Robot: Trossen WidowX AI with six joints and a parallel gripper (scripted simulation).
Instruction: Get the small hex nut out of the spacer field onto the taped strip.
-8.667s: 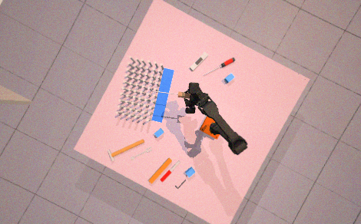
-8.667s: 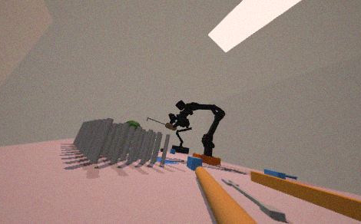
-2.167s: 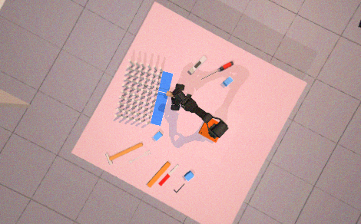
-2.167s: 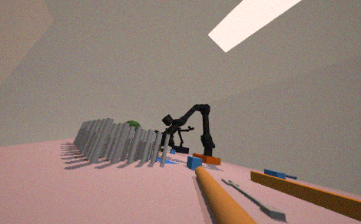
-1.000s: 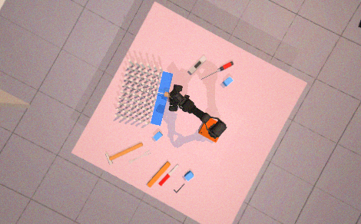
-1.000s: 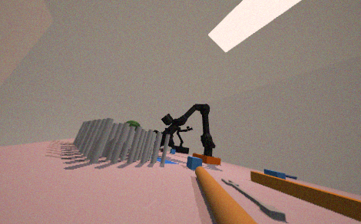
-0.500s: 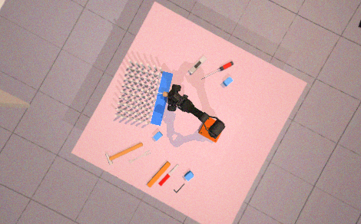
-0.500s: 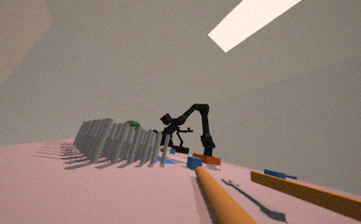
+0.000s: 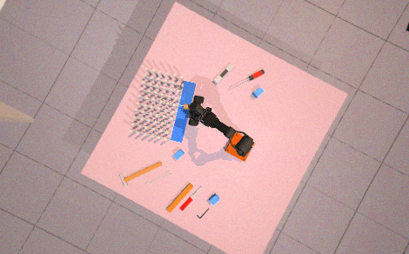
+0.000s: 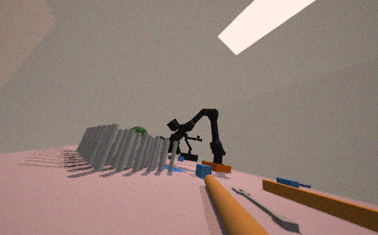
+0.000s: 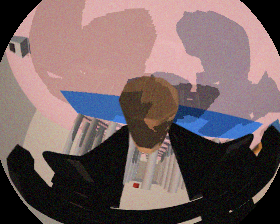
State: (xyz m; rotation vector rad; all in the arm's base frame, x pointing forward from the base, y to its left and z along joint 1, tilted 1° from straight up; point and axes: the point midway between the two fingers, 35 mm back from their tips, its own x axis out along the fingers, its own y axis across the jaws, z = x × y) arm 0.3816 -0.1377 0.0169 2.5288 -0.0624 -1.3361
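My gripper tip is now 40 mm to the right of the blue taped strip, 40 mm short of it and 40 mm above it. Also, from my gripper tip: metal wrench: 510 mm to the left, 60 mm ahead, 30 mm below; then orange bar: 580 mm to the left, 120 mm behind, 20 mm below; then black hook tool: 650 mm to the left, 300 mm behind, 30 mm below.
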